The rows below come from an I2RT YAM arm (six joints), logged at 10 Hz.
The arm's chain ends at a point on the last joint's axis. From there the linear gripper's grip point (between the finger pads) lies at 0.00 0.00 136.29 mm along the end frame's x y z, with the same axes.
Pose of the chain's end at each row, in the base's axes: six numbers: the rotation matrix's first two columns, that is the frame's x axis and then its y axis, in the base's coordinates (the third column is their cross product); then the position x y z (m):
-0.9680, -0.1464, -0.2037, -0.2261, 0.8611, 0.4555, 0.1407, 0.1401, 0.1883
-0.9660, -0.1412, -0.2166, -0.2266, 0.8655, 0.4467, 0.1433, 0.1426, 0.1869
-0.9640, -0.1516, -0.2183, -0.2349, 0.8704, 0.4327, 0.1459, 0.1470, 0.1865
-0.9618, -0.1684, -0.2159, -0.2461, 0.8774, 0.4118, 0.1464, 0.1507, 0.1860
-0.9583, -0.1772, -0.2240, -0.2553, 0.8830, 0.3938, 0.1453, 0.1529, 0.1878
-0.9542, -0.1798, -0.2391, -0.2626, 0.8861, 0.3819, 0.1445, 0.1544, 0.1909
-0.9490, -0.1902, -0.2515, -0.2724, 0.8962, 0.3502, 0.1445, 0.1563, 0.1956
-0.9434, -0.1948, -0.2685, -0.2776, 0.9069, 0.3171, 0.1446, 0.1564, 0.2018
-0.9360, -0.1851, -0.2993, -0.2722, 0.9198, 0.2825, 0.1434, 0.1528, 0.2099
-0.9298, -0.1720, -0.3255, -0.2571, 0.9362, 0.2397, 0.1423, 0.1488, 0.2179
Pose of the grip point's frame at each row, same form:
-0.9680, -0.1464, -0.2037, -0.2261, 0.8611, 0.4555, 0.1555, 0.2065, 0.0702
-0.9660, -0.1412, -0.2166, -0.2266, 0.8655, 0.4467, 0.1603, 0.2081, 0.0686
-0.9640, -0.1516, -0.2183, -0.2349, 0.8704, 0.4327, 0.1629, 0.2108, 0.0673
-0.9618, -0.1684, -0.2159, -0.2461, 0.8774, 0.4118, 0.1628, 0.2119, 0.0653
-0.9583, -0.1772, -0.2240, -0.2553, 0.8830, 0.3938, 0.1627, 0.2121, 0.0663
-0.9542, -0.1798, -0.2391, -0.2626, 0.8861, 0.3819, 0.1640, 0.2126, 0.0692
-0.9490, -0.1902, -0.2515, -0.2724, 0.8962, 0.3502, 0.1661, 0.2109, 0.0726
-0.9434, -0.1948, -0.2685, -0.2776, 0.9069, 0.3171, 0.1694, 0.2073, 0.0778
-0.9360, -0.1851, -0.2993, -0.2722, 0.9198, 0.2825, 0.1738, 0.1999, 0.0857
-0.9298, -0.1720, -0.3255, -0.2571, 0.9362, 0.2397, 0.1782, 0.1906, 0.0932

